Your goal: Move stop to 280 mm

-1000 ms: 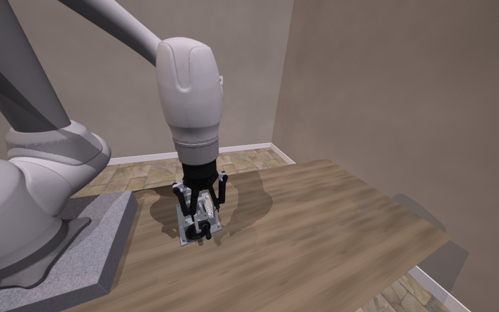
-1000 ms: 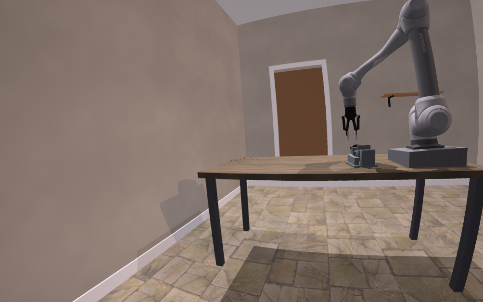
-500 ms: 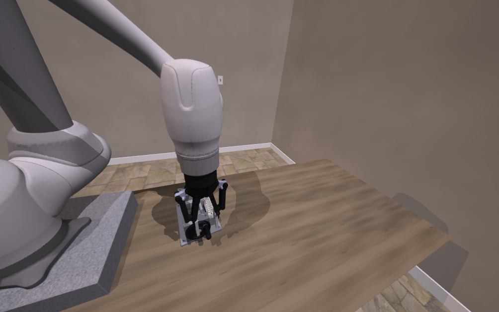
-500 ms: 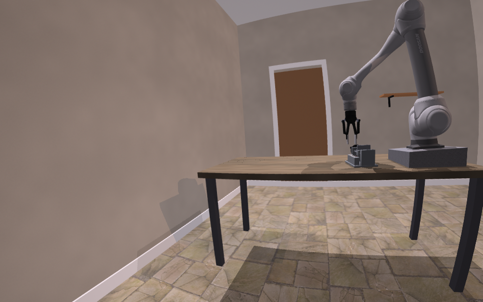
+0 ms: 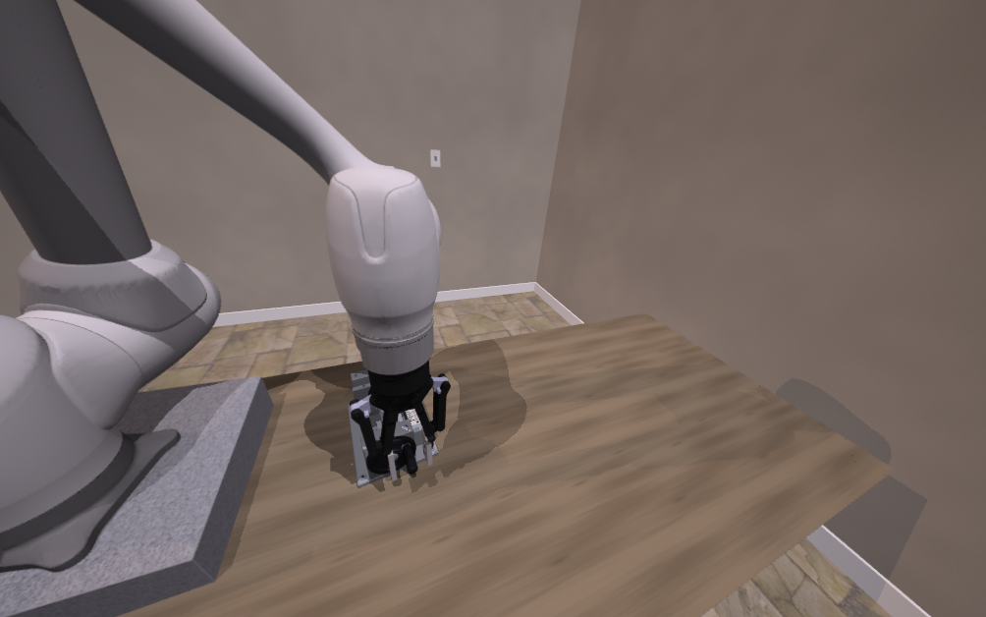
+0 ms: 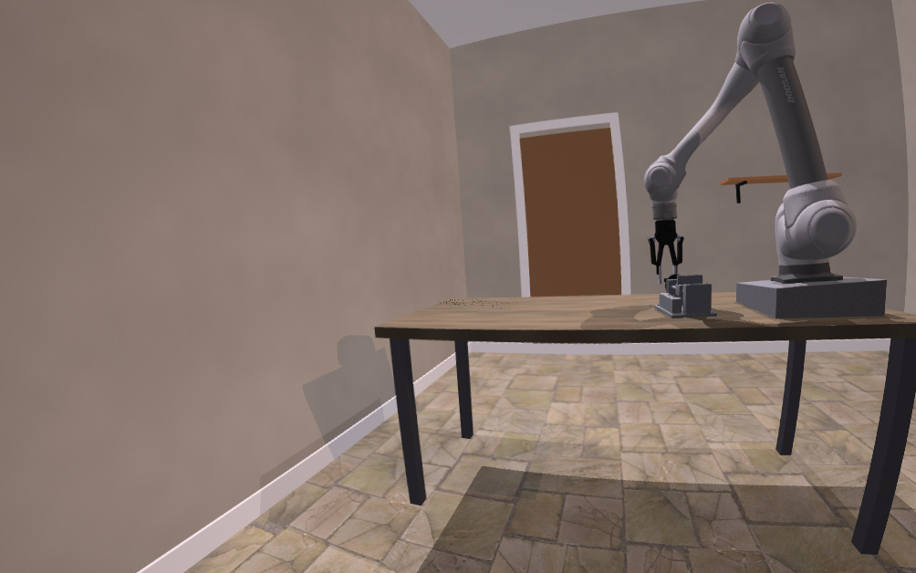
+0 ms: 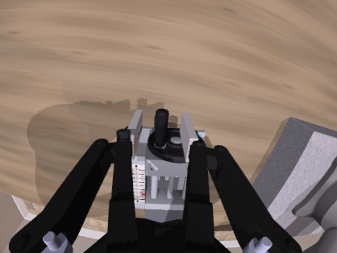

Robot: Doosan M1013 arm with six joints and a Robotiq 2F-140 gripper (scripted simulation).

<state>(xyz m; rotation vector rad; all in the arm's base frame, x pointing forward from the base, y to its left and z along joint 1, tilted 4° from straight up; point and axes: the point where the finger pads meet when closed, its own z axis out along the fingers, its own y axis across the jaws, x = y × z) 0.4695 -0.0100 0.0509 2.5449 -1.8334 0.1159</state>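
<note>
The handwheel is 10 mm behind my hand, 20 mm to the left of it and 20 mm below it.
</note>
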